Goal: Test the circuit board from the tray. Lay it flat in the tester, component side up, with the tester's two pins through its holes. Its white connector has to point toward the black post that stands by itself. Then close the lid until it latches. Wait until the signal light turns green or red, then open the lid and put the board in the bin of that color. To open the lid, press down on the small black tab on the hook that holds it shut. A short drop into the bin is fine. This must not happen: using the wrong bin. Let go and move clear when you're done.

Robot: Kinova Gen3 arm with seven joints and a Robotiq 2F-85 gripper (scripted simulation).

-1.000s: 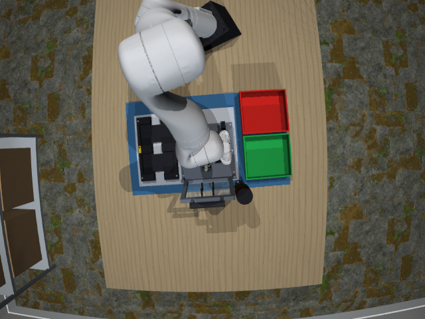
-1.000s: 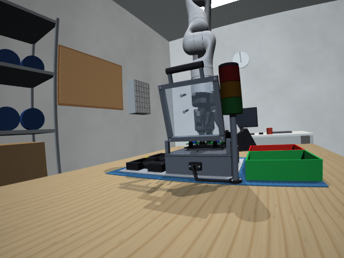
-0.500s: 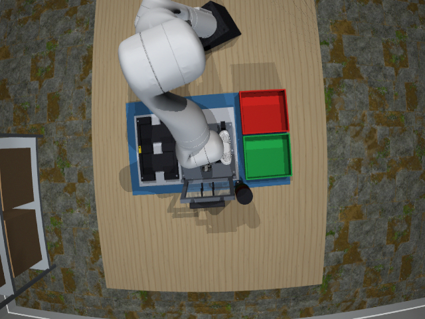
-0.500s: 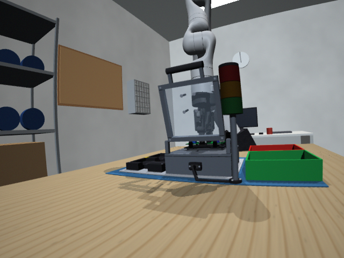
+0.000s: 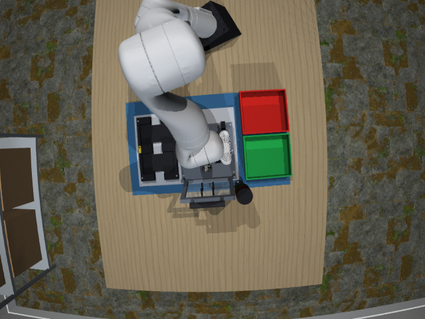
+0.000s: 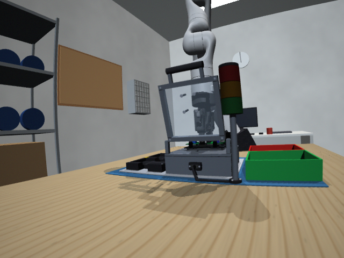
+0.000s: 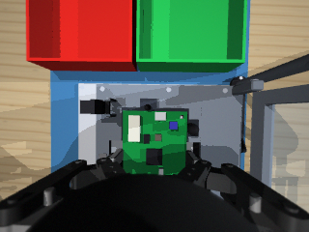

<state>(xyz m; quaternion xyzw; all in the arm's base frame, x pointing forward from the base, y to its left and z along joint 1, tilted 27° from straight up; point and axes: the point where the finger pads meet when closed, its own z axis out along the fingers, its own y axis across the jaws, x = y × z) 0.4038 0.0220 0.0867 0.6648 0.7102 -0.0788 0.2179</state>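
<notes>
Now: the green circuit board right at my hand. From my hand the other things lie so: black hook: 60 mm to the left, 60 mm behind, 10 mm above; then clear lid: 120 mm ahead, 100 mm above; then green bin: 200 mm to the left, 70 mm below, 40 mm ahead.
</notes>
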